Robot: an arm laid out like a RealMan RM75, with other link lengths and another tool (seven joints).
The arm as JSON. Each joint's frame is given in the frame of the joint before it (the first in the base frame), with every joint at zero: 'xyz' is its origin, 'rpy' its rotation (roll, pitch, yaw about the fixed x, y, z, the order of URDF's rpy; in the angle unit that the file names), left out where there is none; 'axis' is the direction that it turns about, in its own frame. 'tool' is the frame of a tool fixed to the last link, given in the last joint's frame.
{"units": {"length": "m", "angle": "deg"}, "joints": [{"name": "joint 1", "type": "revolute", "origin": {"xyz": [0.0, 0.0, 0.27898], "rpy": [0.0, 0.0, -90.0]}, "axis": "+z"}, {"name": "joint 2", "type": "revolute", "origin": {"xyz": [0.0, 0.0, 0.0], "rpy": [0.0, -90.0, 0.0]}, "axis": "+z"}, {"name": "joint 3", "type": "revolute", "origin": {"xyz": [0.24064, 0.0, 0.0], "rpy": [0.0, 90.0, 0.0]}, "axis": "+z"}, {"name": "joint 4", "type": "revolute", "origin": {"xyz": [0.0, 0.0, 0.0], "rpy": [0.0, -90.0, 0.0]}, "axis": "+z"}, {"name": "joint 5", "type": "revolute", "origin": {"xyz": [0.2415, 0.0, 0.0], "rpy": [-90.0, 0.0, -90.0]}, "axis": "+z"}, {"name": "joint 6", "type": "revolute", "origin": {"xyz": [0.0, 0.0, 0.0], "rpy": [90.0, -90.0, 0.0]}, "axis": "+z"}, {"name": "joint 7", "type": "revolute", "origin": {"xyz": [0.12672, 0.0, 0.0], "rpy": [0.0, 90.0, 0.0]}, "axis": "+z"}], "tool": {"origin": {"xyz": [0.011, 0.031, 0.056], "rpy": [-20.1, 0.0, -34.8]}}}
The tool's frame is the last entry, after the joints.
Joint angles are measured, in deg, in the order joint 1, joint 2, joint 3, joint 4, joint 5, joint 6, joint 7. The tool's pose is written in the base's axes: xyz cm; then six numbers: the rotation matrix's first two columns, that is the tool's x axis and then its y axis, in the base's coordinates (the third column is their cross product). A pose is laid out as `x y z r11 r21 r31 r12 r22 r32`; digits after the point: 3 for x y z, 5 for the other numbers.
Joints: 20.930, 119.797, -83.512, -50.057, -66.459, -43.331, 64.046
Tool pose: 23.523 43.670 -1.958 -0.10177 0.60231 0.79175 0.99472 0.05087 0.08917
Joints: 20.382, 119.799, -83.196, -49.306, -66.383, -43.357, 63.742
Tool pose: 24.416 43.353 -2.020 -0.09075 0.60449 0.79143 0.99540 0.03058 0.09079
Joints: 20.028, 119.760, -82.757, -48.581, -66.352, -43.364, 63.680
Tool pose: 25.198 43.132 -2.002 -0.07793 0.60578 0.79180 0.99588 0.01034 0.09011
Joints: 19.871, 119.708, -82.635, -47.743, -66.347, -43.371, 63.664
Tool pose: 25.831 42.889 -2.169 -0.06890 0.61116 0.78850 0.99583 -0.00527 0.09110
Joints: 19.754, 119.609, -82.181, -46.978, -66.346, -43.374, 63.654
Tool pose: 26.485 42.748 -2.123 -0.05826 0.61200 0.78871 0.99559 -0.02255 0.09104
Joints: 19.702, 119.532, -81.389, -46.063, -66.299, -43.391, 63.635
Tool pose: 27.220 42.650 -1.977 -0.04297 0.61000 0.79124 0.99515 -0.04406 0.08800
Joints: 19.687, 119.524, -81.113, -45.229, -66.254, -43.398, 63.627
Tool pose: 27.736 42.470 -2.098 -0.03241 0.61306 0.78937 0.99451 -0.05888 0.08655
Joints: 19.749, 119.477, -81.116, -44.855, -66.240, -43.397, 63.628
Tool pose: 27.912 42.403 -2.181 -0.03013 0.61556 0.78751 0.99417 -0.06318 0.08742
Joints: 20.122, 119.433, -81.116, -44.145, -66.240, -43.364, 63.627
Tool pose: 28.047 42.393 -2.367 -0.02828 0.62022 0.78391 0.99376 -0.06722 0.08903
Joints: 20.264, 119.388, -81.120, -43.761, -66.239, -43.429, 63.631
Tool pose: 28.151 42.350 -2.462 -0.02702 0.62324 0.78157 0.99356 -0.06932 0.08962
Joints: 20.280, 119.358, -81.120, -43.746, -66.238, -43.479, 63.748
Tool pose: 28.147 42.349 -2.455 -0.02554 0.62393 0.78107 0.99365 -0.06979 0.08824
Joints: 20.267, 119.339, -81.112, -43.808, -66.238, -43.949, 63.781
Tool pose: 28.004 42.307 -2.472 -0.02653 0.62641 0.77904 0.99441 -0.06313 0.08463
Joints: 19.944, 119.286, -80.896, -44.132, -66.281, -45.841, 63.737
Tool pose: 27.624 42.051 -2.439 -0.03011 0.63359 0.77308 0.99666 -0.03970 0.07135
